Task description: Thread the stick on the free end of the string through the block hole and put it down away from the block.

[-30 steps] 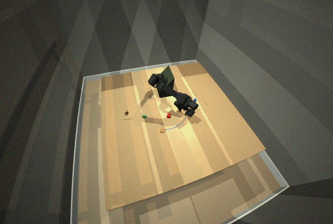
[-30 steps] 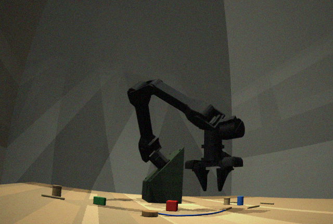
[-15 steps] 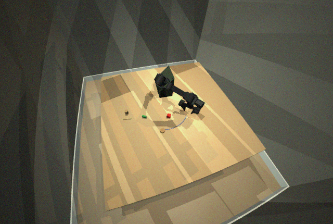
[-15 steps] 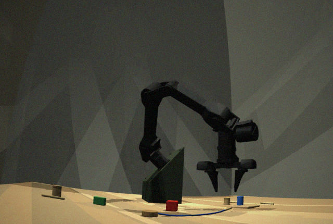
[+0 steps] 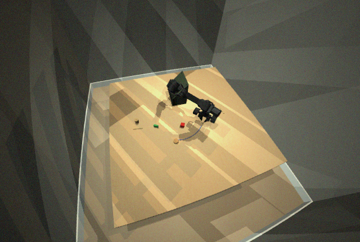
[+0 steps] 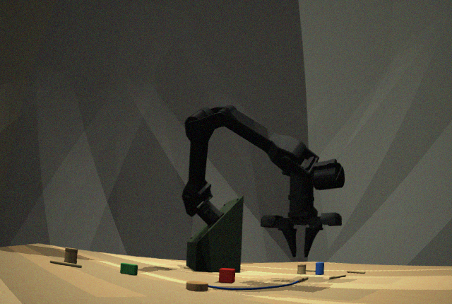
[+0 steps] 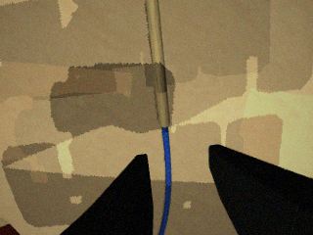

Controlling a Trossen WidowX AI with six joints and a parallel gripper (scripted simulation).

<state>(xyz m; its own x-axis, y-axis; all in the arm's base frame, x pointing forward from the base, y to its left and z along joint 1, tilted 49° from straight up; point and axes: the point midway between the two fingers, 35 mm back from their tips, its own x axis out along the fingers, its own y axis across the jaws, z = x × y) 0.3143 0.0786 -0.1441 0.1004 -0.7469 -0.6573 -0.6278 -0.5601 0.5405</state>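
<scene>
The thin stick lies 6 cm below my gripper tip, 1 cm to the left of it and 1 cm behind it. The rest, counted from my gripper tip: blue block: 16 cm behind, 13 cm to the left, 4 cm below; small wooden cylinder: 20 cm behind, 9 cm to the left, 5 cm below; red block: 17 cm to the right, 4 cm below, 1 cm behind.
</scene>
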